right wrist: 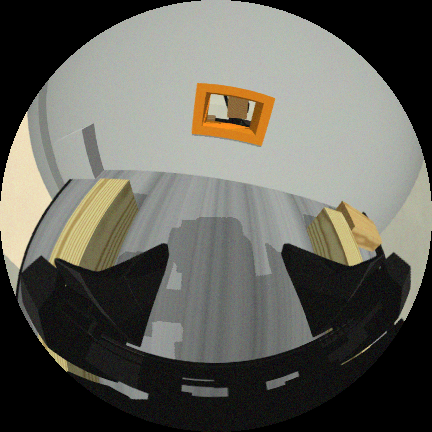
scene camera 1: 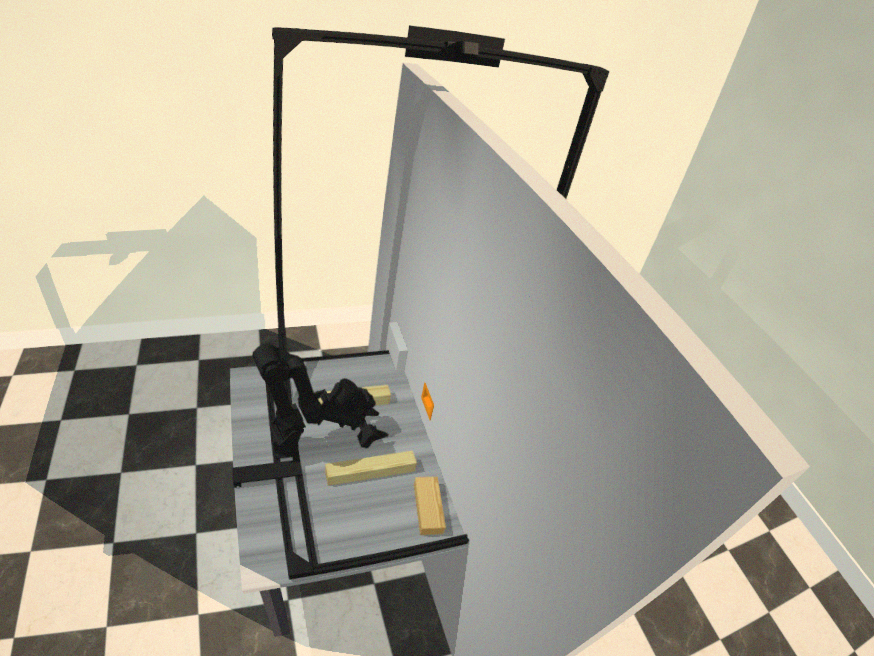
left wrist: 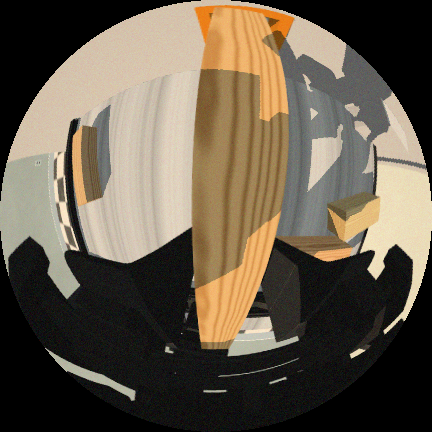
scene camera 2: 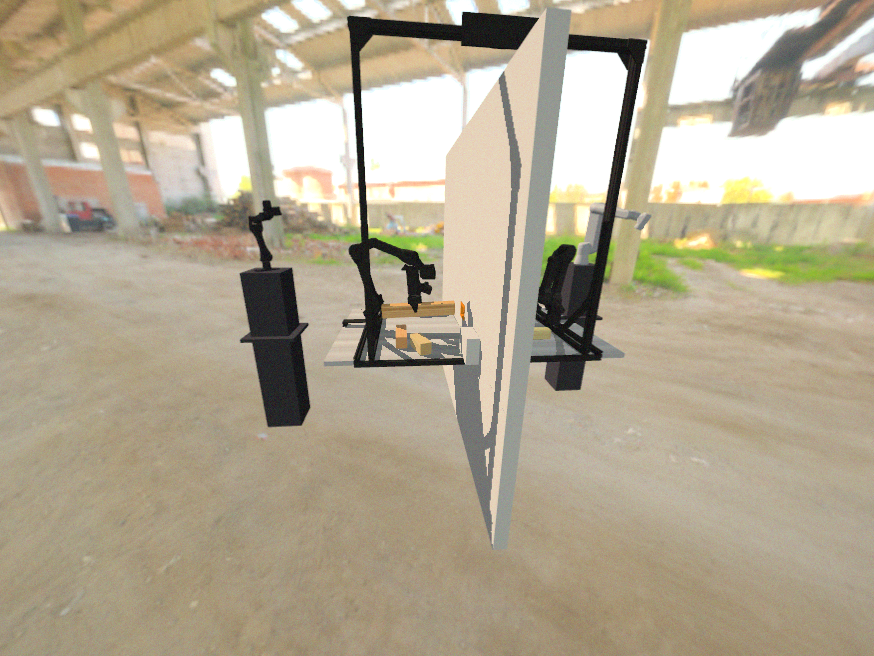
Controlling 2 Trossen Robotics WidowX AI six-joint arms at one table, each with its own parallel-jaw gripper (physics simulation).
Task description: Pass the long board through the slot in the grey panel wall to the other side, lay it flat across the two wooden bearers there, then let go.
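Frame: origin at the left arm's base, x ahead, y left, z up, level; millimetres.
Where they show: left gripper, fingertip midpoint: (left wrist: 224,232) (scene camera 2: 415,310); right gripper, fingertip midpoint: (right wrist: 227,250) (scene camera 1: 383,424); left arm's base, origin of the base link: (right wrist: 234,121); right arm's base, origin of the base link: (scene camera 1: 285,448) (scene camera 2: 552,322).
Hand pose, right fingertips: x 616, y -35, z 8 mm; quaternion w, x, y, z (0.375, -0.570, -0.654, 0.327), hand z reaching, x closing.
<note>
Things, the pixels of their centre, and the offset from my right fingertips. "pt": a spot on its surface instead.
- long board, body centre: (left wrist: 227,218) (right wrist: 233,104) (scene camera 2: 418,309) dy +6, dx -394, dz +80 mm
- slot's orange frame, surface spot: (right wrist: 198,117) pt dy -47, dx -132, dz +62 mm
- loose orange-tan block, body centre: (right wrist: 360,229) (scene camera 1: 429,505) dy +289, dx -60, dz -8 mm
- orange block, body centre: (left wrist: 308,255) (scene camera 2: 401,335) dy -130, dx -476, dz -2 mm
- yellowish block, body centre: (left wrist: 356,212) (scene camera 2: 420,343) dy -227, dx -397, dz -2 mm
The long board (scene camera 2: 423,308) (left wrist: 240,150) is roughly level, its front end close to the slot's orange frame (scene camera 1: 429,413) (scene camera 2: 463,309) (left wrist: 201,22) (right wrist: 198,117) on the left arm's side. Its end shows through the opening in the right wrist view. My left gripper (scene camera 2: 415,307) (left wrist: 224,232) is shut on the board. The grey panel wall (scene camera 1: 564,353) (scene camera 2: 480,211) (right wrist: 325,125) stands between the arms. My right gripper (scene camera 1: 383,423) (right wrist: 227,250) is open and empty above the table, between two pale wooden bearers: one bearer (scene camera 1: 372,469) (right wrist: 332,235) and the other bearer (scene camera 1: 381,394) (right wrist: 95,220).
A loose orange-tan block (scene camera 1: 430,504) (right wrist: 362,230) lies beside one bearer near the wall. On the left arm's side lie an orange block (scene camera 2: 400,336) and a yellowish block (scene camera 2: 421,344) (left wrist: 354,215). A pale upright piece (scene camera 1: 398,346) (scene camera 2: 470,346) stands against the wall. A black frame (scene camera 1: 278,211) (scene camera 2: 360,141) surrounds the table.
</note>
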